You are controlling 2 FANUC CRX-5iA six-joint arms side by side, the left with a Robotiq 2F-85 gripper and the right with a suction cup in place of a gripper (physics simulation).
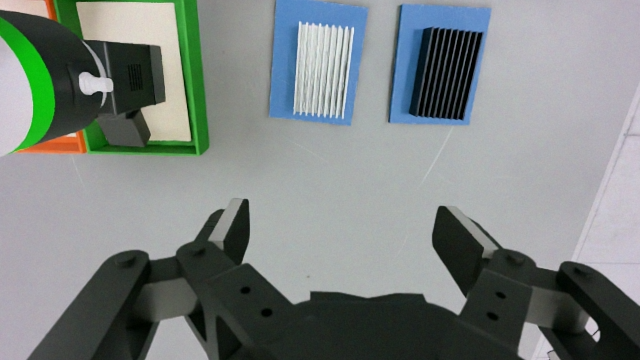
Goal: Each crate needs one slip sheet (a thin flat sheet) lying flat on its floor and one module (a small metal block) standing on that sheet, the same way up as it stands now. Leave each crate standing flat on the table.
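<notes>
My left gripper [342,205] is open and empty, above the table in front of the two modules. A silver finned module [324,70] and a black finned module [447,75] each stand on a blue pad. A cream slip sheet [135,22] lies in the green crate [196,90], partly covered by the right arm's dark tool [134,75]. The suction cup itself is hidden, so its hold cannot be told. The orange crate [65,145] is at the left edge, mostly hidden; a pale sheet [22,6] shows inside it.
The blue pad [283,65] under the silver module and the blue pad [404,65] under the black module lie side by side, right of the green crate. The right arm reaches in from the left over both crates. The table's edge runs down the right side.
</notes>
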